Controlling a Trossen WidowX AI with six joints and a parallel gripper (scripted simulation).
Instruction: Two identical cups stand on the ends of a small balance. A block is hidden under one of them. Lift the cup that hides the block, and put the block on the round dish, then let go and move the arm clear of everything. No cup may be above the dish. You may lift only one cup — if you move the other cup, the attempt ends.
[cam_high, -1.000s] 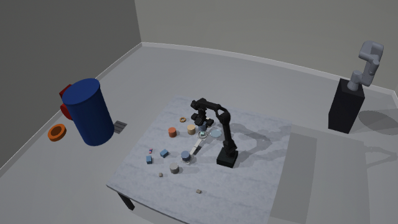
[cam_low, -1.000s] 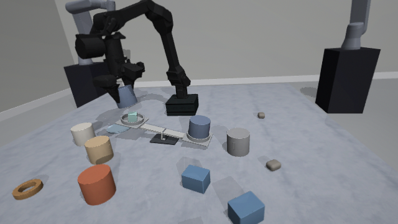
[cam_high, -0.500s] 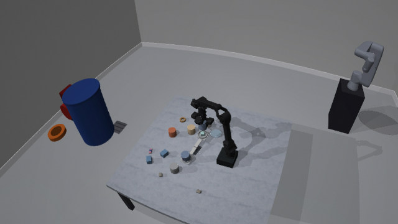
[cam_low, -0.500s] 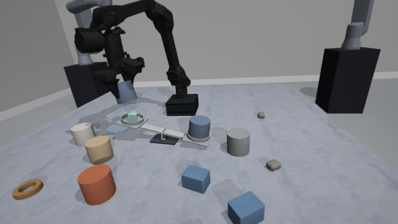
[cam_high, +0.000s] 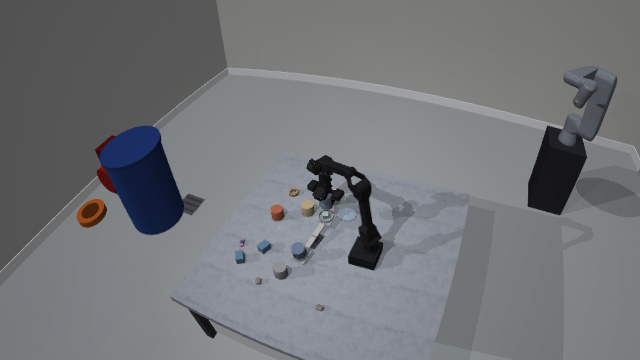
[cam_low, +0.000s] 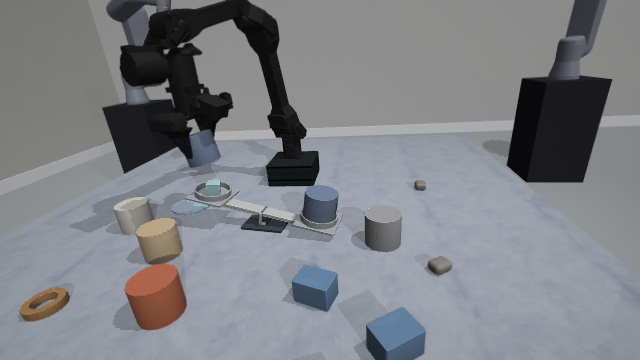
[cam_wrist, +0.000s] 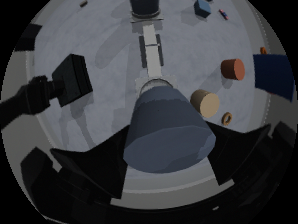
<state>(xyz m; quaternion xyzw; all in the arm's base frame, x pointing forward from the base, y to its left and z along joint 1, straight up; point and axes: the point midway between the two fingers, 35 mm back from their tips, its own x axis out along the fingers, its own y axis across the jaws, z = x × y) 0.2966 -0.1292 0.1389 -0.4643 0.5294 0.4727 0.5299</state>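
The small pale green block is 1 cm to the left of my gripper tip and 8 cm below it. From my gripper tip the other things lie so: pale blue round dish: 7 cm behind, 10 cm to the right, 17 cm below; then tan cylinder: 14 cm ahead, 2 cm to the right, 13 cm below; then balance: 2 cm ahead, 13 cm to the left, 13 cm below.
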